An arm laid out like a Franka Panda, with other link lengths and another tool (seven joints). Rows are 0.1 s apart.
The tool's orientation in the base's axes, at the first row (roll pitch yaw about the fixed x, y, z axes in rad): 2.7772 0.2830 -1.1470
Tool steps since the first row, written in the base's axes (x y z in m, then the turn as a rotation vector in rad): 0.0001 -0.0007 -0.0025 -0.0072 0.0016 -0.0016; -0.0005 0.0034 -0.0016 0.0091 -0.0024 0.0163; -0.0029 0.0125 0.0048 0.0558 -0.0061 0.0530; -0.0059 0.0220 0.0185 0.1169 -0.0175 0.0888; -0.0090 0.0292 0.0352 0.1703 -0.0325 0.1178; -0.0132 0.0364 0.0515 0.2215 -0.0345 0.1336; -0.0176 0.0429 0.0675 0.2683 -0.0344 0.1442
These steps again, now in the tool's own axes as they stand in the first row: 0.0014 -0.0006 0.0021 -0.0038 0.0045 0.0047; -0.0027 -0.0018 0.0020 0.0011 -0.0007 -0.0188; -0.0134 -0.0019 -0.0019 0.0126 -0.0242 -0.0722; -0.0268 0.0007 -0.0120 0.0367 -0.0561 -0.1318; -0.0389 0.0055 -0.0250 0.0628 -0.0823 -0.1822; -0.0515 0.0110 -0.0372 0.0804 -0.1175 -0.2187; -0.0633 0.0170 -0.0490 0.0958 -0.1518 -0.2485
